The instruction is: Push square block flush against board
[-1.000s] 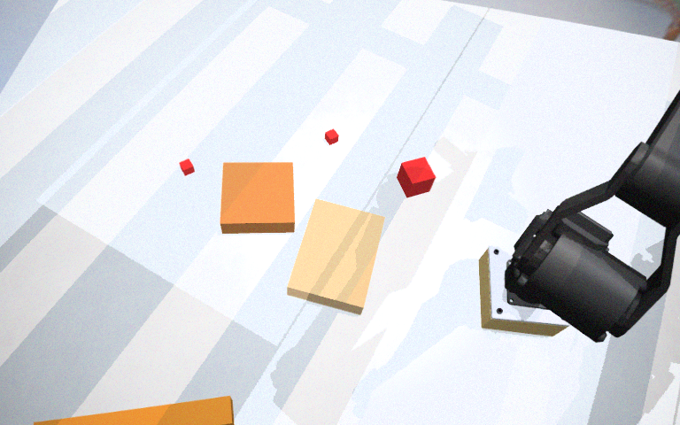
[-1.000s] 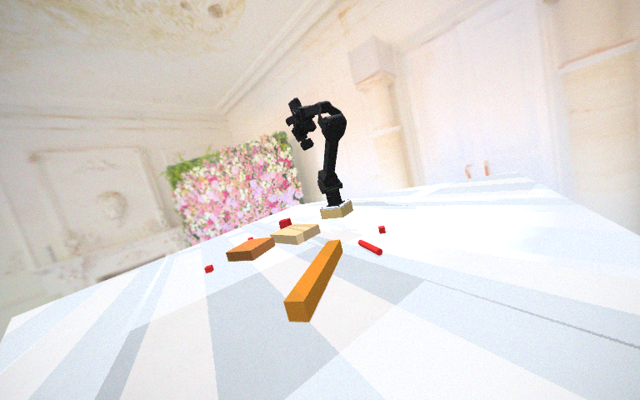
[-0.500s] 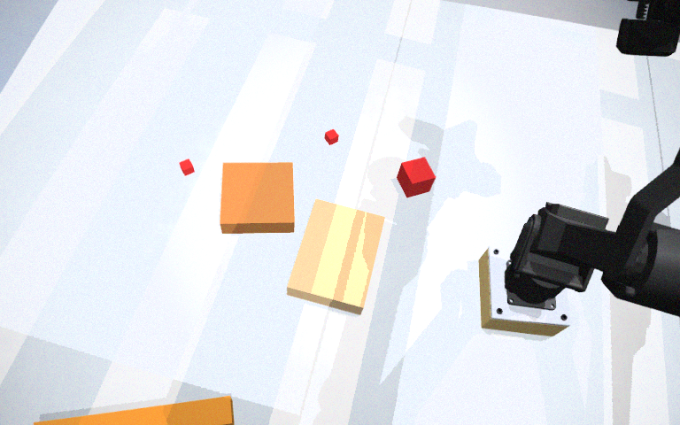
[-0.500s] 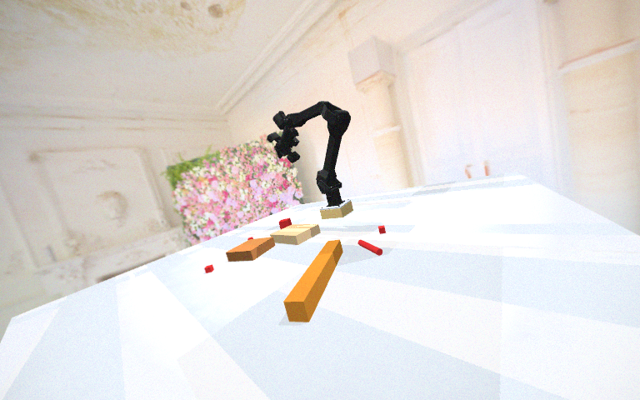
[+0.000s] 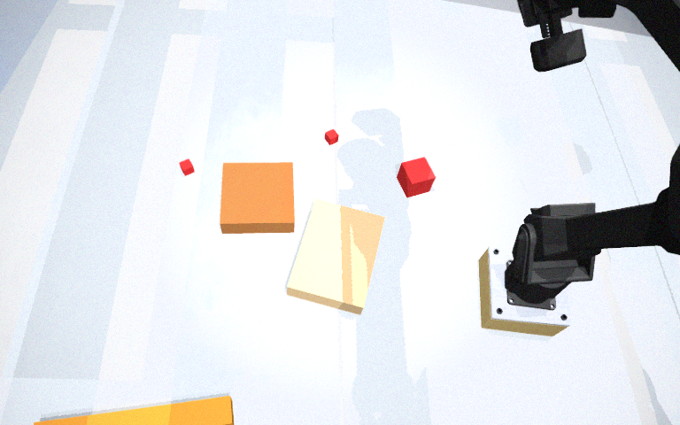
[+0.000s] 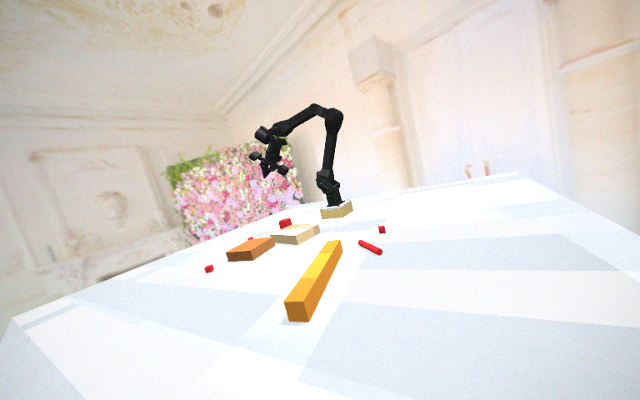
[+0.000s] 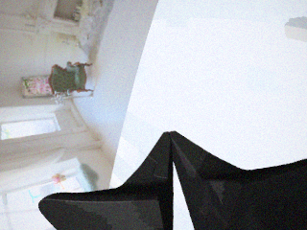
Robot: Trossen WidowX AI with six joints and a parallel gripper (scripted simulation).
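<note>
My gripper tip is 190 mm short of the pale cream board, 320 mm to the right of it and 220 mm above it. Round my gripper tip: long orange bar: 390 mm ahead, 580 mm to the left, 220 mm below; brown block: 320 mm ahead, 250 mm to the left, 220 mm below.
</note>
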